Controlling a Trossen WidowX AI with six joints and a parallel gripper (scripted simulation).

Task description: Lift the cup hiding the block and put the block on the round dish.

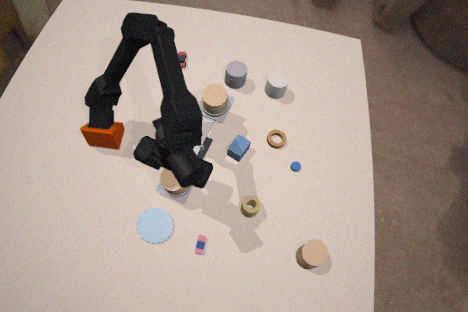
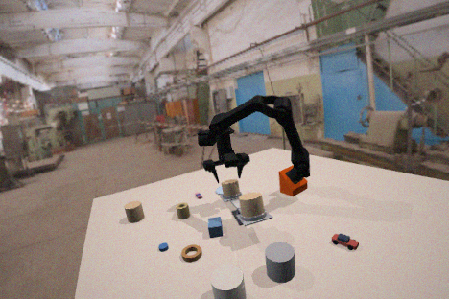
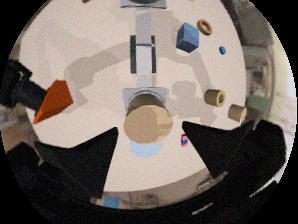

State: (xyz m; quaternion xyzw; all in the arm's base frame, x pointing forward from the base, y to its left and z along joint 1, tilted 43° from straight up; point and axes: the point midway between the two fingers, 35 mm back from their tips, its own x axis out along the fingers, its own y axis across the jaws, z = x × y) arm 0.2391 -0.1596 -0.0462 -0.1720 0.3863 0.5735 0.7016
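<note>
The pale-green block is 60 mm below my gripper tip. Round my gripper tip: light blue round dish 50 mm behind, 110 mm to the right, 90 mm below; pink-and-blue piece 80 mm ahead, 160 mm to the right, 90 mm below; yellow ring 210 mm ahead, 50 mm to the right, 70 mm below.
</note>
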